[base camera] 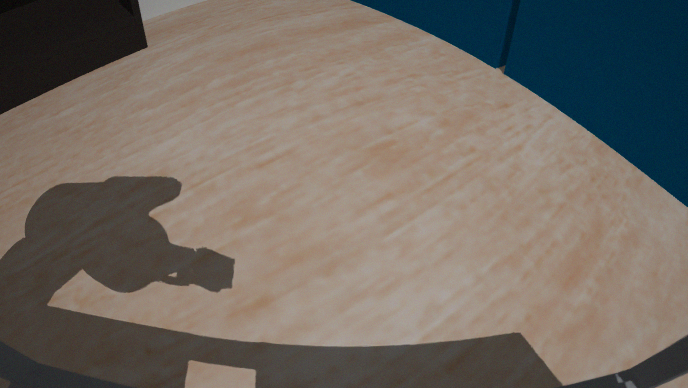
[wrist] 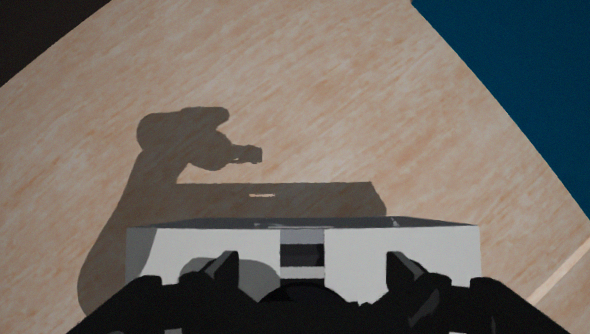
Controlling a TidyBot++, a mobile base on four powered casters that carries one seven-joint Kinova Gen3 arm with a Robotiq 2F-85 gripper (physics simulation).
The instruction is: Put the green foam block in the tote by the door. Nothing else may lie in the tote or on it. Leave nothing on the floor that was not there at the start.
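Frame: origin at the arm's base, x left, y back, z up, level; centimetres.
Seen in the pictures: gripper, fingertip midpoint: [wrist: 311,268].
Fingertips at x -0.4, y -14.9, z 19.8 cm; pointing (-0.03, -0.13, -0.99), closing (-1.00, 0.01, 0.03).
Note:
A point is followed by its place in that frame.
My gripper [wrist: 311,268] @[x -0.4, y -14.9, z 19.8 cm] is open, its two black fingers wide apart above the robot's own white base in the wrist view. Nothing is held between the fingers. The green foam block and the tote do not show in the base camera view or in the wrist view. The door does not show clearly in either view.
A tall blue panel [base camera: 600,90] @[x -49.9, y -63.9, z -30.4 cm] [wrist: 530,75] @[x -60.1, y -50.2, z -25.2 cm] stands at the right. A dark brown box-like piece [base camera: 65,50] @[x 68.4, y -84.0, z -31.3 cm] [wrist: 35,30] @[x 83.6, y -72.3, z -32.1 cm] stands at the upper left. The wooden floor [base camera: 350,200] @[x -1.9, y -43.2, z -39.6 cm] [wrist: 325,125] @[x -7.4, y -40.7, z -39.7 cm] lies between them, with the robot's shadow on it.

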